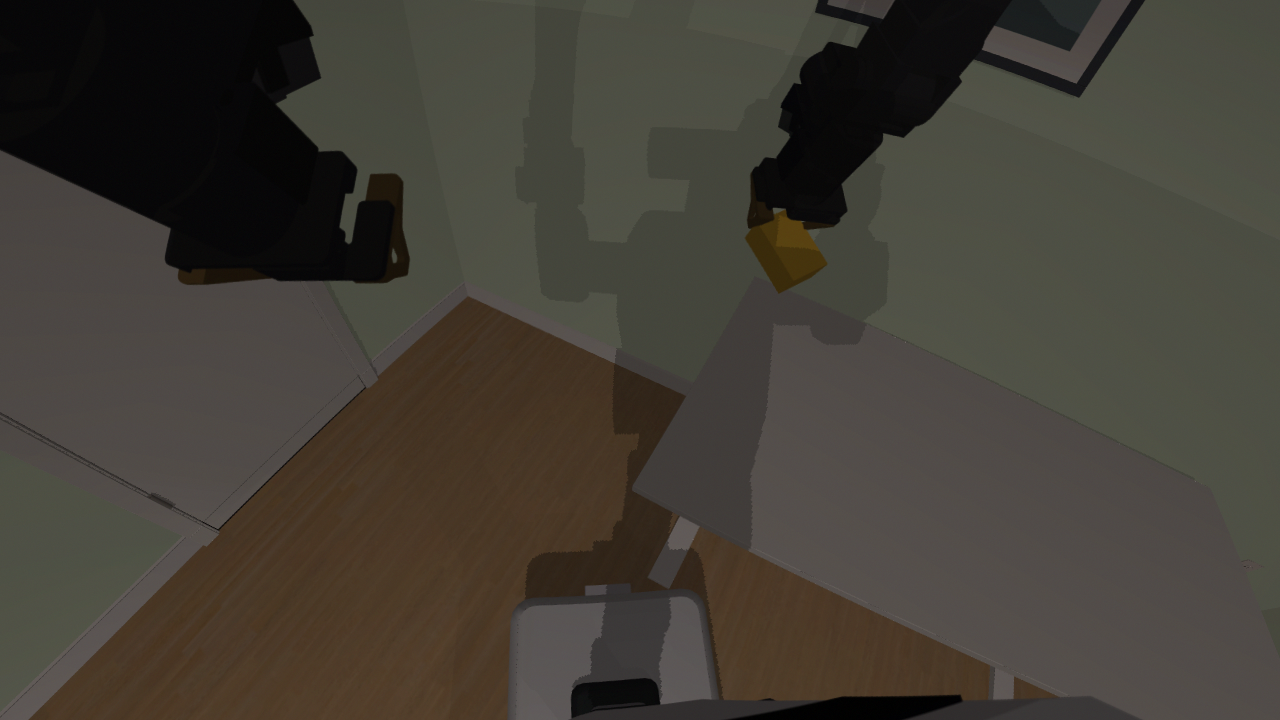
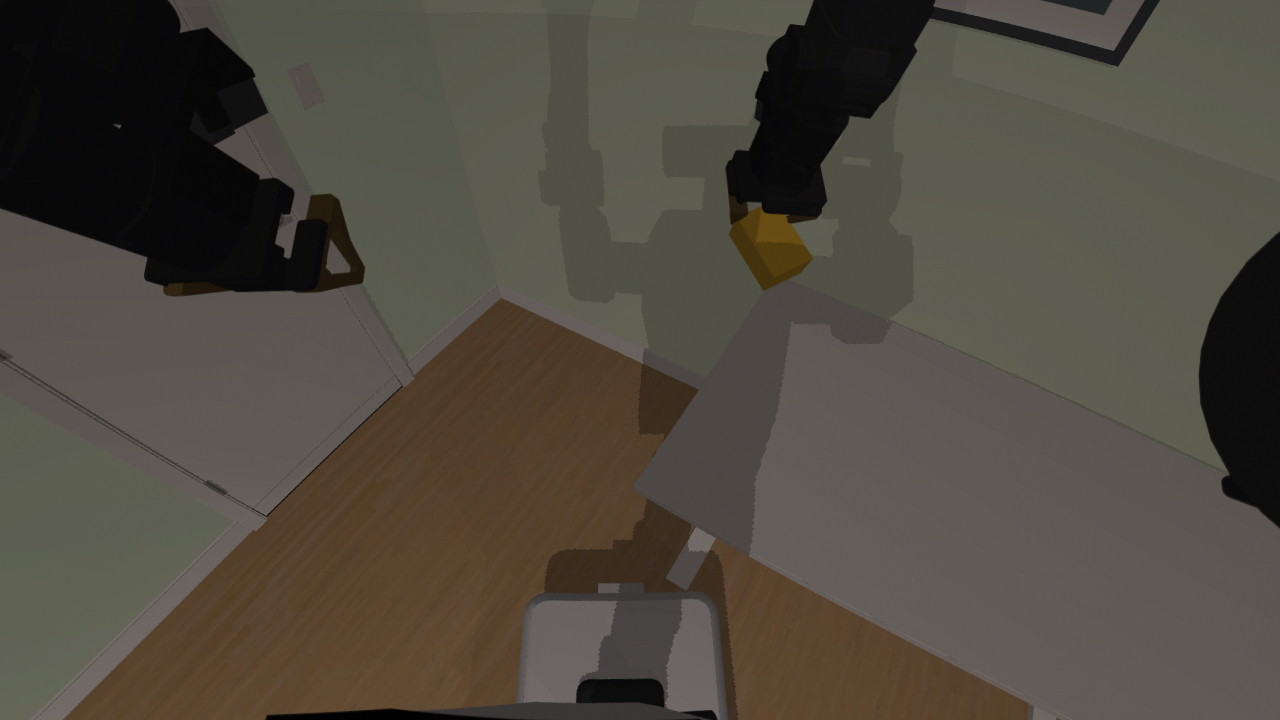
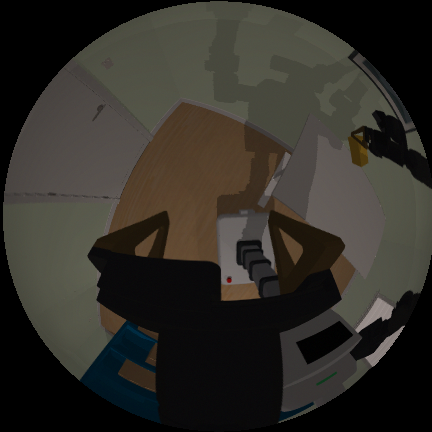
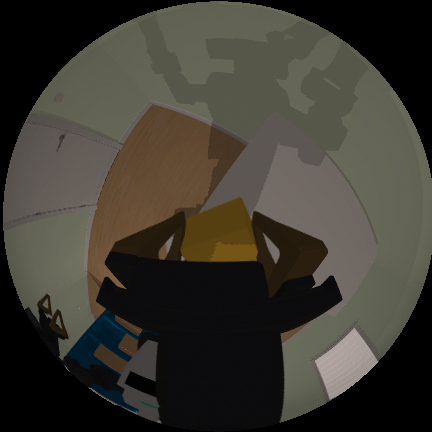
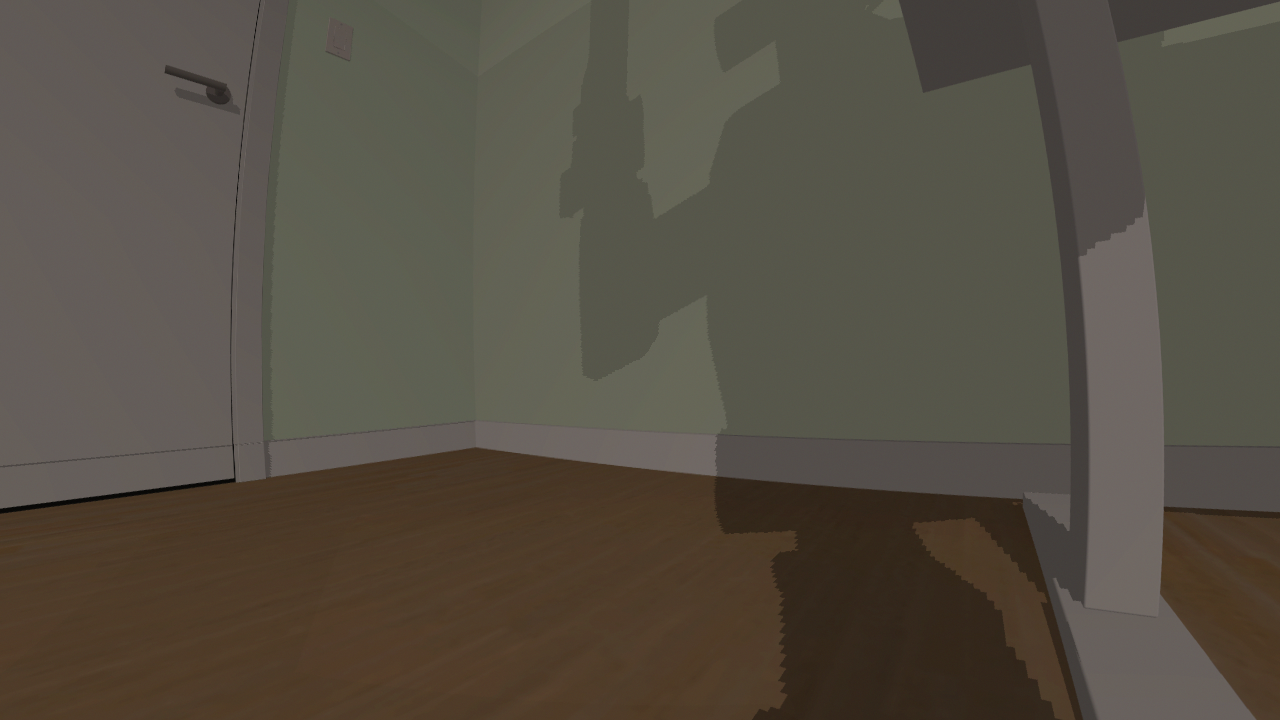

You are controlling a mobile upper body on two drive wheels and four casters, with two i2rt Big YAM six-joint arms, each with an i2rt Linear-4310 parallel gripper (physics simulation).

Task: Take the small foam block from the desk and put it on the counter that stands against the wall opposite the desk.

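Places are measured from the left arm's base along level axes (x back, y left, z down), in centimetres.
Pixels of known places: left gripper, fingertip midpoint: (image 1: 346, 267) (image 2: 314, 277) (image 3: 218, 215); right gripper, fingertip midpoint: (image 1: 770, 226) (image 2: 754, 221) (image 3: 355, 136) (image 4: 218, 216).
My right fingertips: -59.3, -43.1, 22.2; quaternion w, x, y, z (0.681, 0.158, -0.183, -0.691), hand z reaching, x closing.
Ahead of a thing's pixels: the offset from my right fingertips to its top centre, as dx, dy, dz. "pt": to the spot under its first point. Level surfaces: height alone.
The small foam block, yellow @[+3.9, -1.3, -3.3] (image 1: 787, 259) (image 2: 771, 252) (image 3: 358, 151) (image 4: 220, 230), is held in the air near the far left corner of a light grey table top @[dz +46.8] (image 1: 984, 465) (image 2: 984, 501) (image 3: 340, 200) (image 4: 320, 215). I cannot tell whether this table is the desk or the counter. My right gripper (image 1: 787, 222) (image 2: 771, 217) (image 4: 218, 216) is shut on the block, with a finger on each side. My left gripper (image 1: 293, 273) (image 2: 262, 284) (image 3: 218, 215) is wide open and empty, in the air left of the table.
The table stands along a green wall; its leg @[pt -5.5, -13.3, +99.9] (image 5: 1114, 402) and floor foot (image 5: 1136, 667) show at the right. A door (image 1: 205, 385) (image 3: 55, 140) (image 5: 116, 268) is at the left. A blue shelf unit (image 3: 100, 372) stands behind. My light base (image 1: 554, 644) is near the table's front left corner.
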